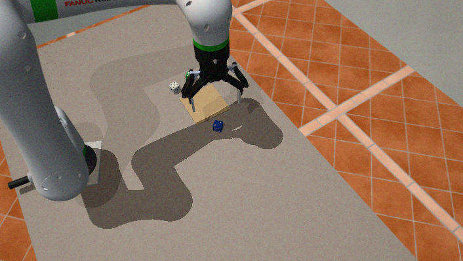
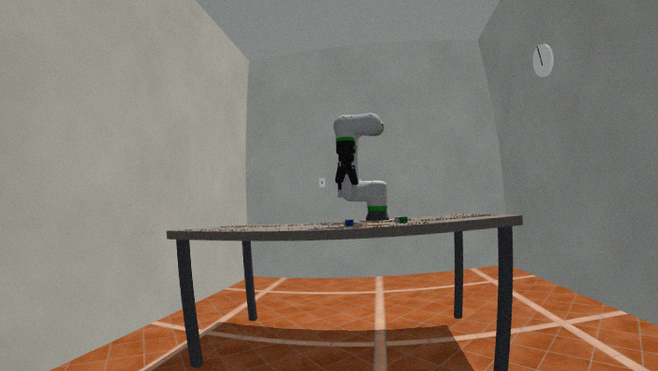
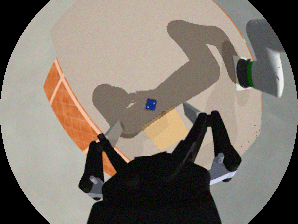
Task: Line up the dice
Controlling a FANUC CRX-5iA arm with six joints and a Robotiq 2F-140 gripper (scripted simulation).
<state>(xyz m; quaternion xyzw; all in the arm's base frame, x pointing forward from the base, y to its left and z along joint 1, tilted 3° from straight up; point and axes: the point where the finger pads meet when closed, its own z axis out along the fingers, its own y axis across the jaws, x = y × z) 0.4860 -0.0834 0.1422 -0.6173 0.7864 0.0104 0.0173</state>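
My gripper is now 13 cm above the blue die. Round my hand: green die (26 cm to the left, 13 cm below); tan mat (12 cm to the left, 14 cm below); white die (7 cm behind, 23 cm to the left, 13 cm below).
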